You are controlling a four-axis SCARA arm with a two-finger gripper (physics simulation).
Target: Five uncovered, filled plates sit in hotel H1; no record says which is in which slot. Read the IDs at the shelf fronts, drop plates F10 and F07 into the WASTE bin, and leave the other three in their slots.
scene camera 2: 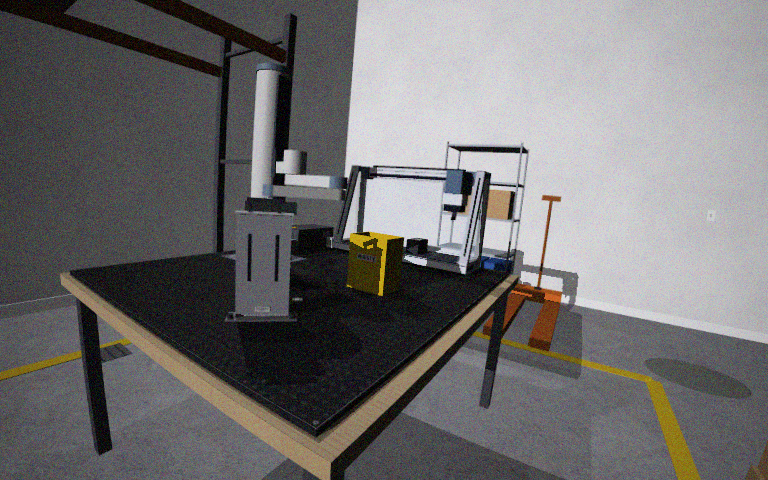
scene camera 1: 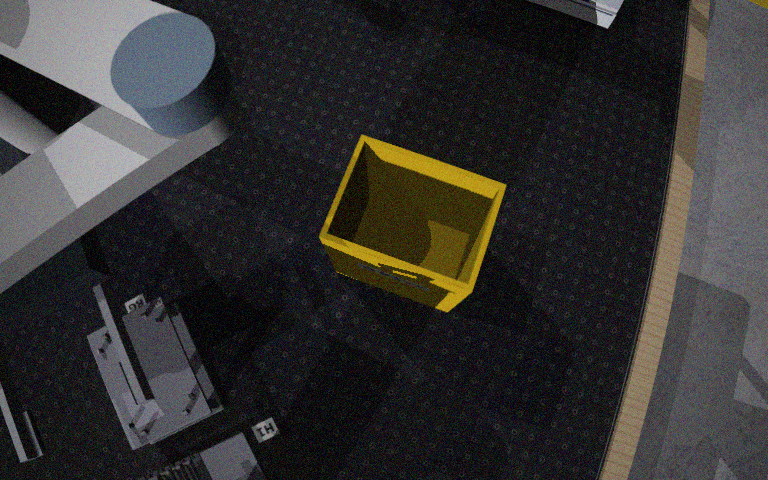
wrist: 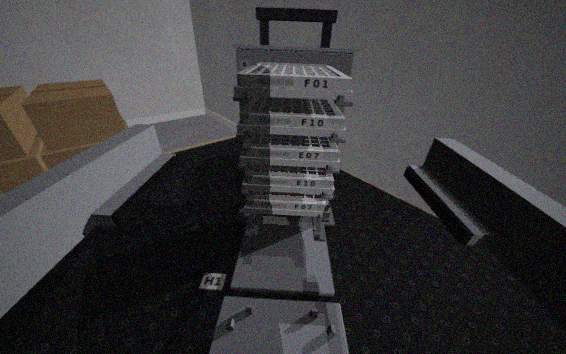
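Pixels of known places: gripper, fingertip midpoint: [scene camera 1: 86, 431] [wrist: 291, 150]; arm's base, link origin: [scene camera 1: 52, 118].
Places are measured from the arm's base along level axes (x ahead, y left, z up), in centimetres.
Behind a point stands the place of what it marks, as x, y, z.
Note:
Hotel H1 [scene camera 1: 232, 455] @(51.8, -36.6, 2.1) [scene camera 2: 263, 266] @(59.1, -49.2, 15.5) [wrist: 295, 53] @(56.8, -47.3, 28.9) holds five plates. In the wrist view their fronts read, top to bottom, F01 [wrist: 316, 84] @(46.5, -39.8, 27.4), F10 [wrist: 312, 122] @(46.5, -39.8, 24.7), E07 [wrist: 308, 155] @(46.5, -39.7, 21.9), E10 [wrist: 305, 183] @(46.5, -39.7, 19.0) and F07 [wrist: 303, 206] @(46.5, -39.8, 16.3); the lowest label is faint. The yellow WASTE bin [scene camera 1: 436, 169] @(65.3, 2.7, 20.2) [scene camera 2: 390, 266] @(72.6, -5.0, 11.4) stands upright, and no plate shows inside it in scene camera 1. My gripper [wrist: 291, 150] @(42.7, -34.1, 25.3) is open and empty, its fingers wide apart in front of the hotel. In scene camera 2 the plates and my fingers are hidden.
A pinned nest [scene camera 1: 167, 362] @(40.8, -27.5, 7.3) [wrist: 260, 325] @(43.8, -32.4, 7.3) labelled RG lies in front of the hotel. A gantry machine [scene camera 2: 481, 220] @(85.0, 62.1, 27.1) stands beyond the bin on the black-topped table [scene camera 2: 198, 362] @(67.5, -72.5, 0.4). The hotel's top handle [wrist: 297, 14] @(57.4, -47.9, 32.8) rises above the plates. Brown boxes [wrist: 75, 115] show at the left.

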